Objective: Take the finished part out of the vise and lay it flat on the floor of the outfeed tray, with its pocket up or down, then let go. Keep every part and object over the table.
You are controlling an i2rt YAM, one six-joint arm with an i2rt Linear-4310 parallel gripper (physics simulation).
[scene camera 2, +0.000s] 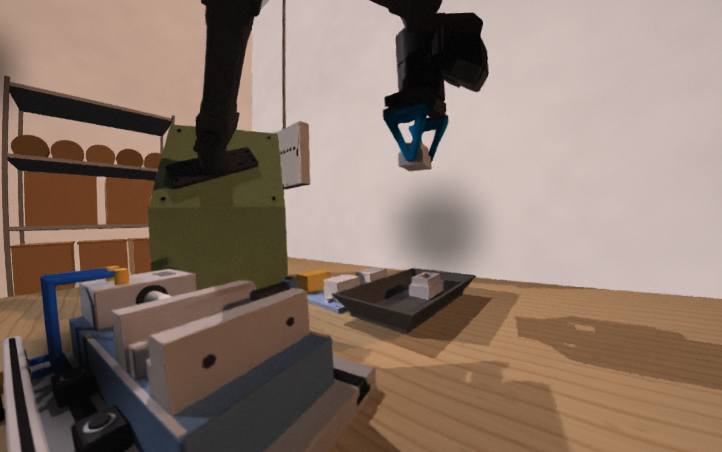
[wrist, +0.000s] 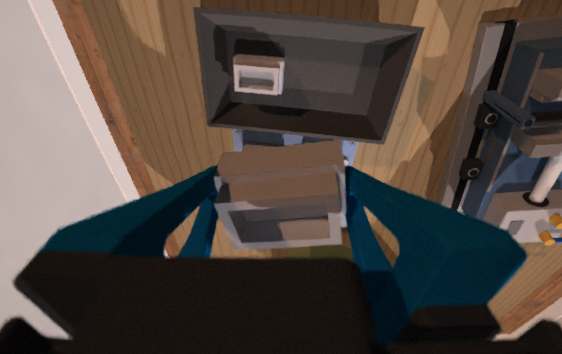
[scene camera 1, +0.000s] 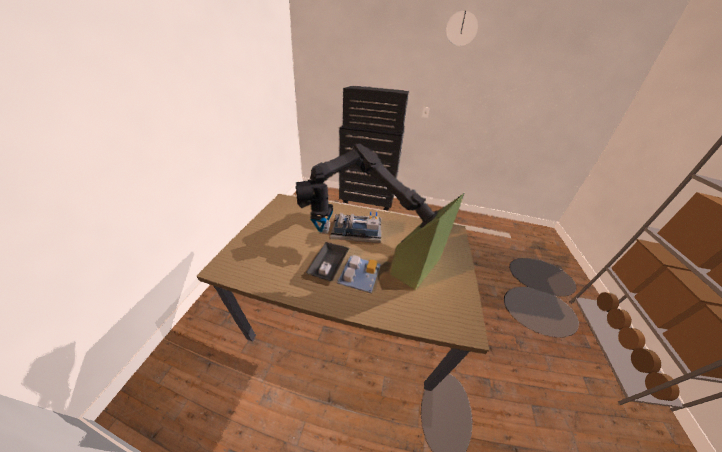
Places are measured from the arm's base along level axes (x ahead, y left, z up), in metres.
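Where they show: gripper, between the fingertips: point(scene camera 2: 419, 162) point(wrist: 281, 176) point(scene camera 1: 323, 227); arm's base, origin of its link: point(scene camera 2: 215, 167) point(scene camera 1: 430, 219).
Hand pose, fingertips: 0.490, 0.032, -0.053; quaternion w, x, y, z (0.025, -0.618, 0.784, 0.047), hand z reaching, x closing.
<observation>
Things, the pixels of their top centre, and the offset from my fingertips, as dx, dy, dz. Level surfaces: height alone.
- finished part, centre of its top: point(wrist: 279, 227) point(scene camera 2: 414, 146) point(scene camera 1: 324, 223) -0.006, +0.000, +0.028
- pale part, centre of its top: point(wrist: 256, 80) point(scene camera 2: 426, 275) point(scene camera 1: 324, 266) -0.004, +0.052, -0.198
- vise, centre of its top: point(scene camera 2: 169, 286) point(scene camera 1: 357, 218) -0.159, -0.291, -0.146
- blue plate, centre of its top: point(wrist: 290, 176) point(scene camera 1: 359, 272) -0.180, +0.052, -0.237
- orange block, centre of its top: point(scene camera 2: 313, 272) point(scene camera 1: 372, 264) -0.239, +0.023, -0.201
- wooden table, height of its surface: dz -0.245
My gripper point(scene camera 1: 321, 223) point(scene camera 2: 418, 151) point(wrist: 281, 176) has blue fingers and is shut on the finished part point(scene camera 2: 415, 159) point(wrist: 280, 187), a pale grey stepped block with a rectangular pocket. The pocket side faces the wrist camera. The part is held in the air, well above table height. The outfeed tray point(scene camera 1: 314, 259) point(scene camera 2: 372, 315) point(wrist: 330, 107) is dark grey with sloping walls. Another pale part point(scene camera 1: 323, 268) point(scene camera 2: 425, 285) point(wrist: 258, 75) lies in it with its pocket up, near one end. The vise point(scene camera 1: 355, 228) point(scene camera 2: 255, 394) point(wrist: 500, 165) has no part showing between its jaws.
A blue plate point(scene camera 1: 358, 282) point(wrist: 350, 150) with pale blocks point(scene camera 1: 349, 274) point(scene camera 2: 341, 286) and an orange block point(scene camera 1: 371, 265) point(scene camera 2: 313, 280) is beside the tray. The green sloped arm mount point(scene camera 1: 420, 253) point(scene camera 2: 218, 239) stands on the wooden table point(scene camera 1: 415, 314) point(scene camera 2: 586, 351).
</observation>
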